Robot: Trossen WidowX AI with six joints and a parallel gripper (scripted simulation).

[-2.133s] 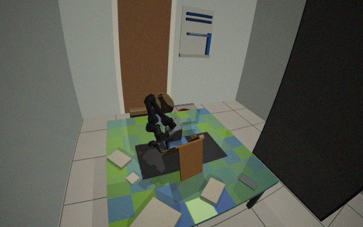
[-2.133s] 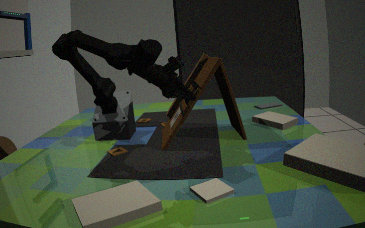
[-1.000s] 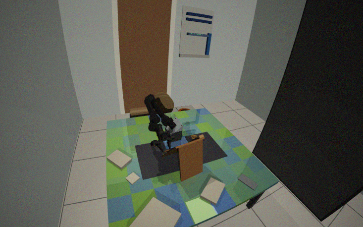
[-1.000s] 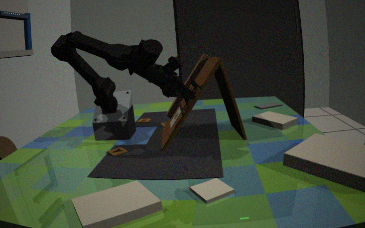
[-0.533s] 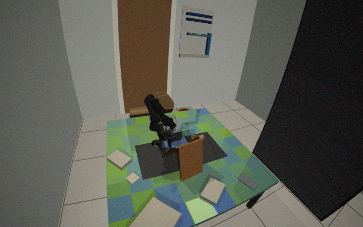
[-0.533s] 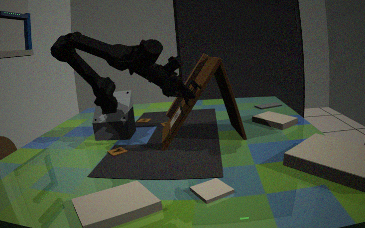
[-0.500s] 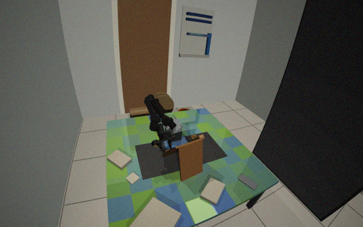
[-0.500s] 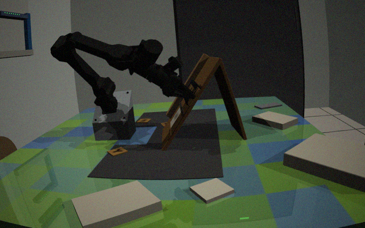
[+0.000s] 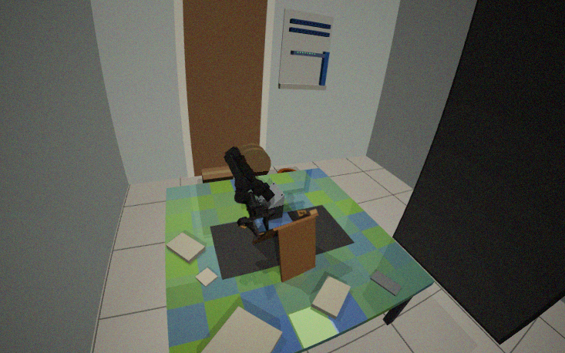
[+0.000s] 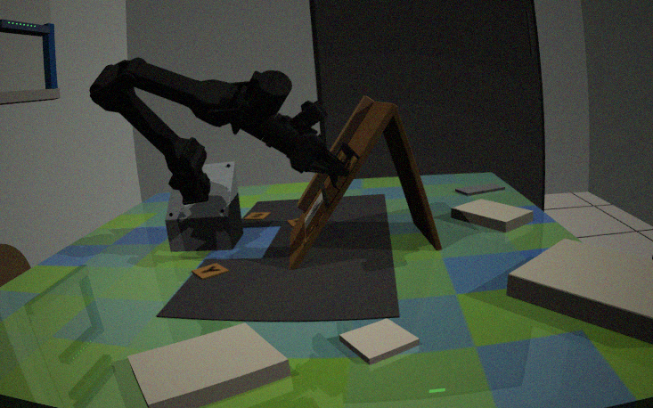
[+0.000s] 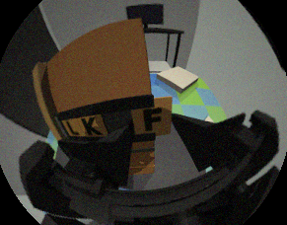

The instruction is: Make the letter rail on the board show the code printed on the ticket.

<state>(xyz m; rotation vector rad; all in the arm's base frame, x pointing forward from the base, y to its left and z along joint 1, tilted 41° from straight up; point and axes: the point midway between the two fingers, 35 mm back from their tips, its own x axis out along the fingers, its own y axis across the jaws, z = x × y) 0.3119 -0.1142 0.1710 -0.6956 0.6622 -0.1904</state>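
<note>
Now: the orange letter tile marked l 15 cm to the left of my gripper tip and 1 cm behind it. The rest, counted from my gripper tip: dark mat 18 cm to the left, 17 cm below, 13 cm behind; then white ticket 11 cm to the left, 9 cm below, 6 cm behind; then orange letter tile marked f right at my gripper tip.
</note>
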